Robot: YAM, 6 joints.
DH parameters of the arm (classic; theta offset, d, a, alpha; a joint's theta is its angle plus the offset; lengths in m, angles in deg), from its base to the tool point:
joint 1: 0 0.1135 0.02 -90
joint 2: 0 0 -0.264 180
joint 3: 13.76 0 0.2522 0
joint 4: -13.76 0 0.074 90
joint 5: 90 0 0 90
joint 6: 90 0.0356 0 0
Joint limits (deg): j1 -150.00..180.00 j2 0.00..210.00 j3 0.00..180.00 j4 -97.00..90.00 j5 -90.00..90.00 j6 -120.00..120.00
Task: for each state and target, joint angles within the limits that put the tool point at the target. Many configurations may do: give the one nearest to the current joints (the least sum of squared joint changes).
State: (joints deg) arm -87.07 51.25 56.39 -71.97 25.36 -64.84
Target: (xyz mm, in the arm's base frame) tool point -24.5 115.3 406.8
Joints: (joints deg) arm -86.21 10.66 82.89 -76.11 28.20 -64.84
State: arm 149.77 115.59 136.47 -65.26 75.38 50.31
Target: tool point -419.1 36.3 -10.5
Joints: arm 179.63 156.64 105.16 -68.28 70.82 50.31
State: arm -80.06 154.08 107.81 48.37 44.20 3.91
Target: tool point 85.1 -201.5 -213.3
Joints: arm -60.57 177.17 56.08 36.16 44.35 3.91
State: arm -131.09 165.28 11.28 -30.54 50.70 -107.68
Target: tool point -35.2 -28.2 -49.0
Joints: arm -112.25 161.84 25.91 -26.22 37.97 -107.68
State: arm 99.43 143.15 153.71 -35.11 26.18 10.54
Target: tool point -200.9 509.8 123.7
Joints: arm 113.13 151.78 133.95 -47.93 25.79 10.54
